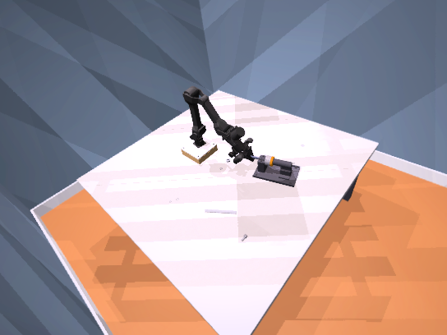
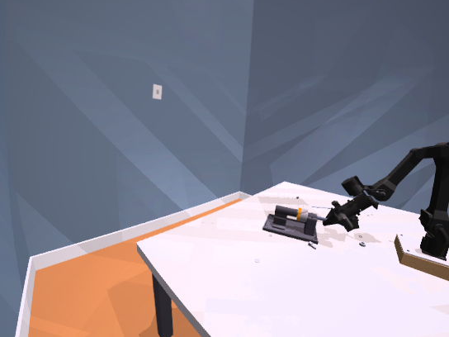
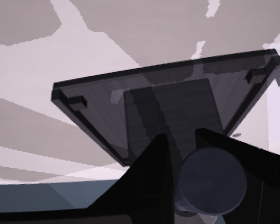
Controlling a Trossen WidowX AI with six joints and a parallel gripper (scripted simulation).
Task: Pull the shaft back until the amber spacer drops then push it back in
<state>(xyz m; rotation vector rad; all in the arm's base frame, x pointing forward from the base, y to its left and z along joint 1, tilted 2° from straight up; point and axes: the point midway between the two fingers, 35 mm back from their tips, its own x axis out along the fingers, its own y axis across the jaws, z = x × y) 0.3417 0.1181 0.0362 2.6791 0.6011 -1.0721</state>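
Now: gripper tip 3 cm short of the shaft, 2 cm below it and 1 cm to the right of it. Round my gripper tip: amber spacer (9 cm ahead, 5 cm to the left, 2 cm above); pale spacer (7 cm ahead, 3 cm to the left, 2 cm above).
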